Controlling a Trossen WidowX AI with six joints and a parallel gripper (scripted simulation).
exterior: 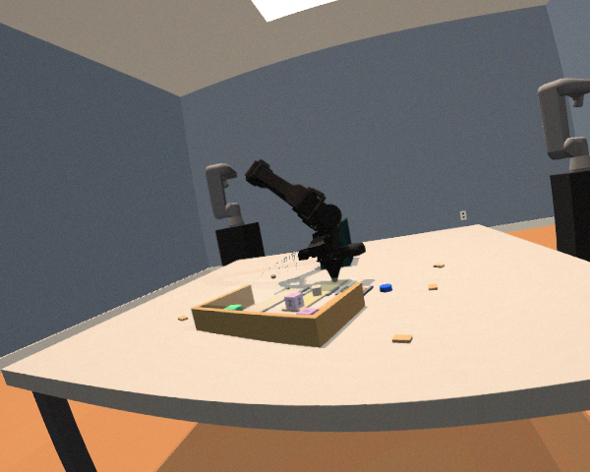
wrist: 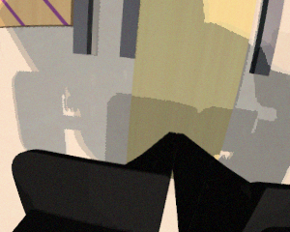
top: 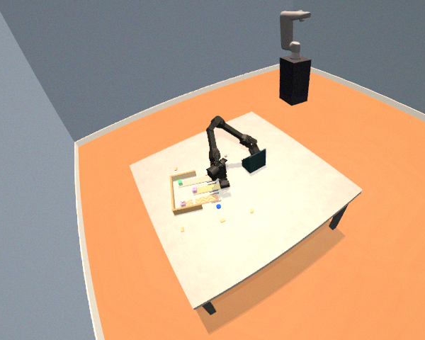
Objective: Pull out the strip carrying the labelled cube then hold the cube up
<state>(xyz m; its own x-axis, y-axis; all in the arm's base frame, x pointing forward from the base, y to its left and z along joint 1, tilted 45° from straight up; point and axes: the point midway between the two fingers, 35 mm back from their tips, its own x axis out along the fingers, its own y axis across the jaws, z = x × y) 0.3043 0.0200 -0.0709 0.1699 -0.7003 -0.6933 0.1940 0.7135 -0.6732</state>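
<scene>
The pale yellow strip is 90 mm ahead of my gripper tip and 20 mm to the right of it. Also, from my gripper tip: blue disc (100 mm ahead, 150 mm to the left).
</scene>
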